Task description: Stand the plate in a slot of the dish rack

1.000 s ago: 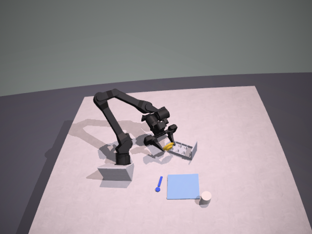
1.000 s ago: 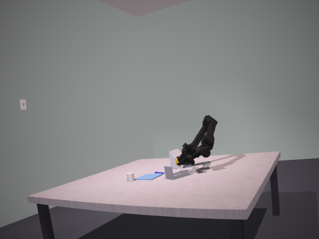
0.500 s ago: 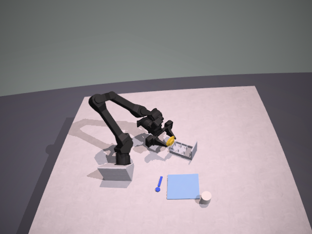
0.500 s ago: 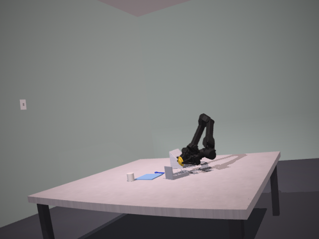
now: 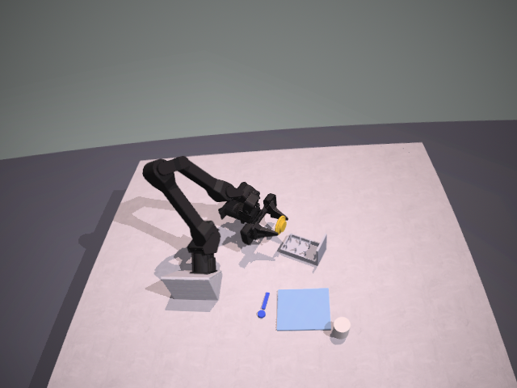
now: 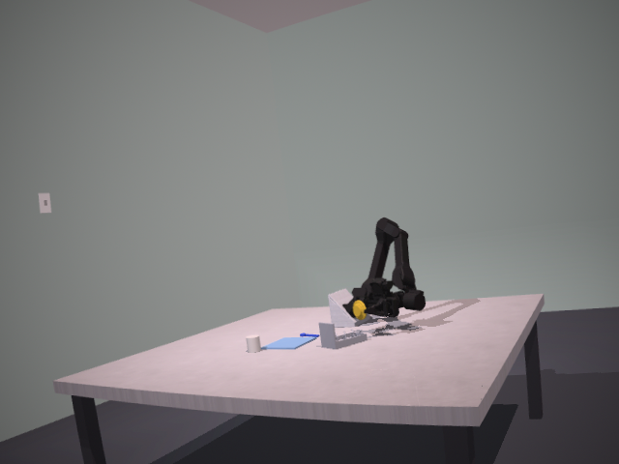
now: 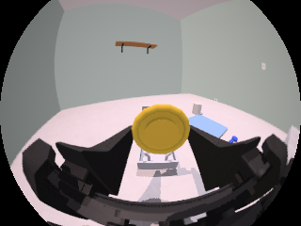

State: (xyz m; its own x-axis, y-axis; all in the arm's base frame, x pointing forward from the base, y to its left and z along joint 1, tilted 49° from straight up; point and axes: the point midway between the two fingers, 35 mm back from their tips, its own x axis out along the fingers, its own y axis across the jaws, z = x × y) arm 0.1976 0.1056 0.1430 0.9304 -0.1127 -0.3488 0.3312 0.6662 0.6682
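The grey dish rack lies 70 mm below my gripper tip, 60 mm ahead of it and 20 mm to the right of it. Round my gripper tip: blue mat (230 mm to the right, 90 mm below, 80 mm ahead); then blue spoon (240 mm to the right, 90 mm below, 30 mm behind); then yellow plate (10 mm behind).
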